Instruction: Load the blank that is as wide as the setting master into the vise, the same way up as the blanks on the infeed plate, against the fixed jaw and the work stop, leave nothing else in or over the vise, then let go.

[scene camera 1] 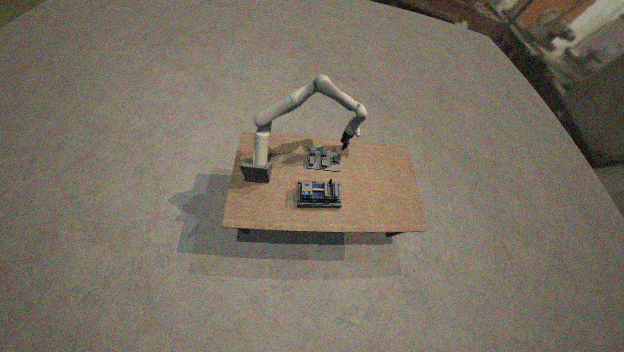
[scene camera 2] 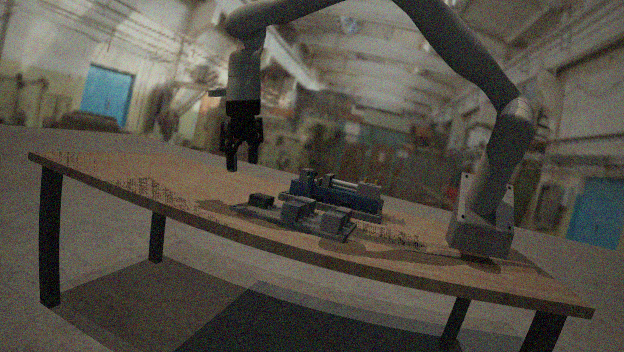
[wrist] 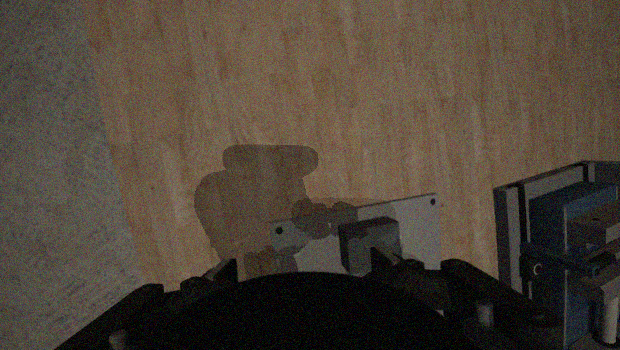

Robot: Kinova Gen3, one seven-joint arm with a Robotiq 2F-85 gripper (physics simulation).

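Seen in the pictures: gripper, fingertip midpoint: point(scene camera 1: 341, 145) point(scene camera 2: 243, 167) point(wrist: 304, 268); arm's base, origin of the base link: point(scene camera 1: 260, 163) point(scene camera 2: 480, 201).
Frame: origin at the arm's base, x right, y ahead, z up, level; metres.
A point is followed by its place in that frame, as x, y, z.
My gripper point(scene camera 1: 344, 147) @(-0.183, 0.590, -0.037) point(scene camera 2: 242, 166) @(-0.183, 0.590, -0.037) point(wrist: 304, 268) @(-0.183, 0.590, -0.037) is open and empty, above the table beside the far end of the infeed plate. The grey infeed plate point(scene camera 2: 270, 215) @(-0.180, 0.509, -0.124) point(wrist: 421, 230) @(-0.037, 0.541, -0.124) bears several grey blocks, among them a dark block point(scene camera 2: 261, 200) @(-0.136, 0.546, -0.105) point(wrist: 370, 245) @(-0.111, 0.558, -0.099) at its outer end, a middle block point(scene camera 2: 296, 211) @(-0.194, 0.454, -0.098) and a block point(scene camera 2: 335, 221) @(-0.205, 0.370, -0.097) at the end nearer the robot base. In the wrist view my right finger overlaps the dark block's lower edge. The blue and grey vise point(scene camera 1: 319, 192) @(0.177, 0.395, -0.072) point(scene camera 2: 340, 196) @(0.109, 0.385, -0.086) point(wrist: 547, 210) @(0.116, 0.525, -0.089) stands apart from the plate. I cannot tell which block matches the setting master's width.
The robot base point(scene camera 1: 256, 173) @(0.062, -0.022, -0.016) point(scene camera 2: 480, 237) @(-0.059, -0.008, -0.088) stands at one end of the wooden table point(scene camera 1: 380, 195) @(0.189, 0.873, -0.132) point(scene camera 2: 175, 175) @(0.023, 0.874, -0.132). In the wrist view the table's edge runs down the left side and the arm's shadow falls across table and plate. The vise has raised jaws and rods.
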